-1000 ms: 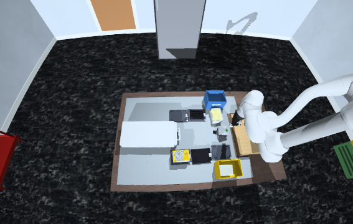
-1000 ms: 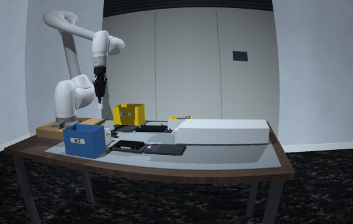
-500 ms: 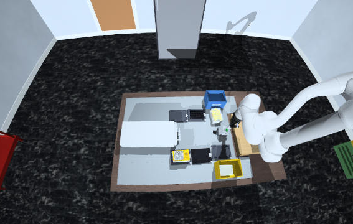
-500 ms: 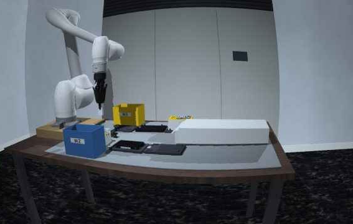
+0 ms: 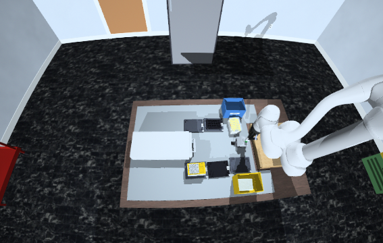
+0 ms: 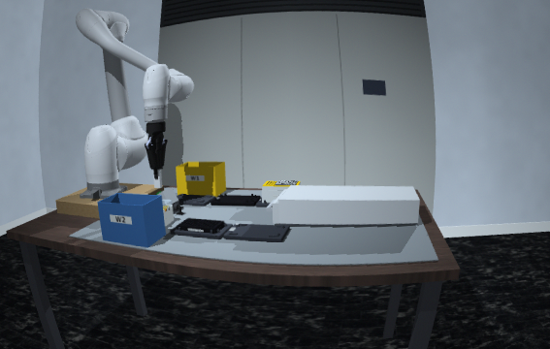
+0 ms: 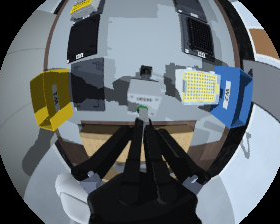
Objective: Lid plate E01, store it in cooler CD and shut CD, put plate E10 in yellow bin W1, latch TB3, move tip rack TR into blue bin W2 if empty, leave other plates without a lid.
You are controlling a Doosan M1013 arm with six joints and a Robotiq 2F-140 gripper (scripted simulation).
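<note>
Now: hand 50 mm above the green key DONE. From my hand the other things lie so: black plate: 200 mm ahead, 230 mm to the right, 100 mm below; white box: 30 mm ahead, 160 mm to the right, 80 mm below; grey nest: 90 mm ahead, 160 mm to the left, 110 mm below.
</note>
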